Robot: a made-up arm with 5 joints.
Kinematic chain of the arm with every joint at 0, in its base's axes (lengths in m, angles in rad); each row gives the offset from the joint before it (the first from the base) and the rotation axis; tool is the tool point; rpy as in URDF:
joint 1: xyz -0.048 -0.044 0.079 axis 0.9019 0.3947 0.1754
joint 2: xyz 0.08 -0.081 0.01 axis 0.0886 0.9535 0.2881
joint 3: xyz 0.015 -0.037 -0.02 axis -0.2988 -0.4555 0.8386
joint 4: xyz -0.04 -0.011 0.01 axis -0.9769 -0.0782 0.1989
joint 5: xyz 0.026 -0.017 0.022 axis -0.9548 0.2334 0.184
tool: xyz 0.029 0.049 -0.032 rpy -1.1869 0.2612 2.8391
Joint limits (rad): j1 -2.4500..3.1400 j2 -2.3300..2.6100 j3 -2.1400..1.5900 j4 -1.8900..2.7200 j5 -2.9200..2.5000
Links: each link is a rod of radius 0.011 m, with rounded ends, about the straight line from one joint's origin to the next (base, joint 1, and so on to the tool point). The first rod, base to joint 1, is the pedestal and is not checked.
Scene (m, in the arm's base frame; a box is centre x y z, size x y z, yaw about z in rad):
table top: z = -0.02
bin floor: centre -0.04 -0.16 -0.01 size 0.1 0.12 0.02 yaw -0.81
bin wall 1: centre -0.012 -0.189 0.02 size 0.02 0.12 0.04 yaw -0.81
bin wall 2: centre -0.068 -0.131 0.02 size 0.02 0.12 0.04 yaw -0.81
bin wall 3: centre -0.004 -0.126 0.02 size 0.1 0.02 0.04 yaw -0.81
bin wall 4: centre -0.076 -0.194 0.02 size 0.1 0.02 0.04 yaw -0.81
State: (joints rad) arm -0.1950 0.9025 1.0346 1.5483 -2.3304
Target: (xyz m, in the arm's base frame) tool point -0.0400 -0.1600 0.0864
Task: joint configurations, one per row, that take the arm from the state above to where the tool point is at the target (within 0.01 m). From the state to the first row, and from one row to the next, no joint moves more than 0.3 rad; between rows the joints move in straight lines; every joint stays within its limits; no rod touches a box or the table.
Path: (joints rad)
1: -0.3637 0.6699 1.2355 1.7528 -2.1389
2: -0.5324 0.4373 1.4364 1.9572 -1.9475

